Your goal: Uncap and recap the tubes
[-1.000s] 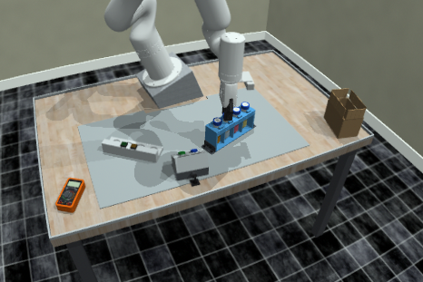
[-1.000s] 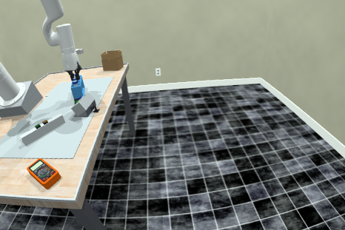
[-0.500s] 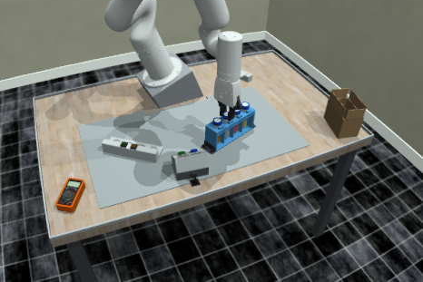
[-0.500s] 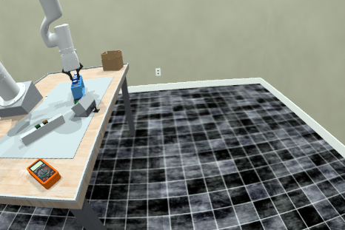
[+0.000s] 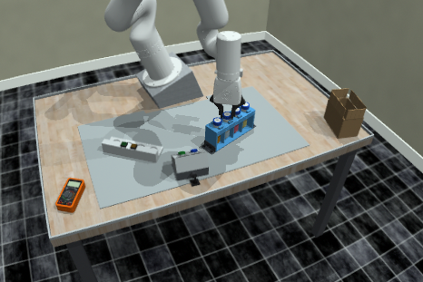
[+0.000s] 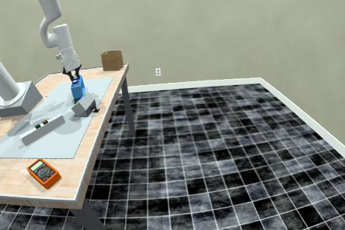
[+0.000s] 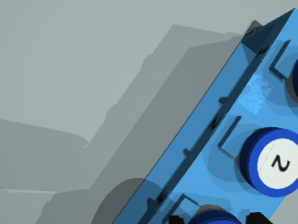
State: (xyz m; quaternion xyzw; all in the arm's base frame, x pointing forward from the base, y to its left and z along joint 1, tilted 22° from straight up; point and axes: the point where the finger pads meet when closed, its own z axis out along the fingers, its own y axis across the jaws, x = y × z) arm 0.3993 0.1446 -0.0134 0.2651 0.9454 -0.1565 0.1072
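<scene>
Right now my hand is 20 mm short of the blue-and-white cap, 50 mm to the left of it and 20 mm above it. Round my hand: green key (90 mm ahead, 210 mm to the right, 60 mm below); then blue key (90 mm ahead, 170 mm to the right, 60 mm below); then key housing (110 mm ahead, 190 mm to the right, 80 mm below).
</scene>
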